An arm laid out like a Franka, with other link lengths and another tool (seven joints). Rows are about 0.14 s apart.
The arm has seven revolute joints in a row. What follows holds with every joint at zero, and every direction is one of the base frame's.
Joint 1 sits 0.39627 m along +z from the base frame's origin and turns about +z.
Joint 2 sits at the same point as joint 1 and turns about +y.
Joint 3 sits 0.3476 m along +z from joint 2 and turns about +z.
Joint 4 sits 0.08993 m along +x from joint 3 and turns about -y.
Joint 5 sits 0.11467 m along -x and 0.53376 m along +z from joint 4 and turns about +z.
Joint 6 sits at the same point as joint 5 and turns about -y.
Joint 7 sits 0.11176 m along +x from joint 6 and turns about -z.
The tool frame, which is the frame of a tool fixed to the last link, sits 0.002 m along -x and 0.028 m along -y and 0.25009 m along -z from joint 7; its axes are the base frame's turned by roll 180, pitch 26.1 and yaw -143.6 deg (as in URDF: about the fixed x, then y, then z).
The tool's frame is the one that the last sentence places.
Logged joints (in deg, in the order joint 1, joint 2, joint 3, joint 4, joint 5, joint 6, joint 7), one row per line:
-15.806 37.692 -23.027 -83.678 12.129 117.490 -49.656
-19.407 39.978 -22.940 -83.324 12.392 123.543 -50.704
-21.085 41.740 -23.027 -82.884 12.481 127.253 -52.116
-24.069 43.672 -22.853 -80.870 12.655 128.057 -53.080
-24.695 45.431 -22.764 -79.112 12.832 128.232 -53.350
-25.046 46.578 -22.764 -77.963 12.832 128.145 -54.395
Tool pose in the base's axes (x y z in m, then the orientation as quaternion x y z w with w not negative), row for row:
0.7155 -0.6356 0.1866 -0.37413 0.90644 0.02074 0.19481
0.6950 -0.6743 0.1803 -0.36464 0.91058 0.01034 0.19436
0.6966 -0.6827 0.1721 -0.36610 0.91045 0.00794 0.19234
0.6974 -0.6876 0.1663 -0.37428 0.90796 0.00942 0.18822
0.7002 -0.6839 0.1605 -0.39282 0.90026 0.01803 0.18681
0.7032 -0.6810 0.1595 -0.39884 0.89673 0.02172 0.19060
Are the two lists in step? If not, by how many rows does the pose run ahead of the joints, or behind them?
The pose runs 2 rows ahead of the joints: the pose in row i belongs to the joints in row i + 2.
